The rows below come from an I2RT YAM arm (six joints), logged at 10 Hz.
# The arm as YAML. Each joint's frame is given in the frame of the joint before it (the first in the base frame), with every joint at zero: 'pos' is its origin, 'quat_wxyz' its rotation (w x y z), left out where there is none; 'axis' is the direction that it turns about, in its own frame. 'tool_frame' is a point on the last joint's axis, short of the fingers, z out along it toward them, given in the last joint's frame.
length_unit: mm
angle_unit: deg
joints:
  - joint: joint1
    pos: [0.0, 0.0, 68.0]
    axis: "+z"
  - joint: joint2
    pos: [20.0, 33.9, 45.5]
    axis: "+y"
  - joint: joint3
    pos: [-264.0, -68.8, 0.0]
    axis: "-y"
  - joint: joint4
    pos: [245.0, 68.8, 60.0]
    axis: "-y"
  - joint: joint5
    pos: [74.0, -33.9, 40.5]
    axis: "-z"
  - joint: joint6
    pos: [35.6, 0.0, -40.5]
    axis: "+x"
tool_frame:
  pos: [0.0, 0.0, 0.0]
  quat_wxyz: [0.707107, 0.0, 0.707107, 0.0]
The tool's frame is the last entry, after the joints.
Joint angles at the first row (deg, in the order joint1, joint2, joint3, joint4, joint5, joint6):
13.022 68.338 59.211 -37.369 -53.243 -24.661
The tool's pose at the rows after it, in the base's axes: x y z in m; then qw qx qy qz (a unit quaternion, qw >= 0):
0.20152 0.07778 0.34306 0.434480 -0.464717 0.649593 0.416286
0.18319 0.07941 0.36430 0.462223 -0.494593 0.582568 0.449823
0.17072 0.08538 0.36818 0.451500 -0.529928 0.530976 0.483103
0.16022 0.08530 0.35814 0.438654 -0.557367 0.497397 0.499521
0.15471 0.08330 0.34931 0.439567 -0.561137 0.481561 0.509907
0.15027 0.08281 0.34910 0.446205 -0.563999 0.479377 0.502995
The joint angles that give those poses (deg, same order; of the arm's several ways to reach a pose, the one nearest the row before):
12.745 61.287 59.237 -33.815 -61.910 -24.334
13.889 57.156 59.235 -29.315 -68.462 -21.694
16.245 55.904 59.239 -30.355 -73.961 -24.117
16.970 55.183 58.328 -37.086 -77.996 -32.899
16.782 53.371 55.262 -35.329 -80.225 -33.181
17.089 51.872 54.230 -33.878 -79.442 -32.300

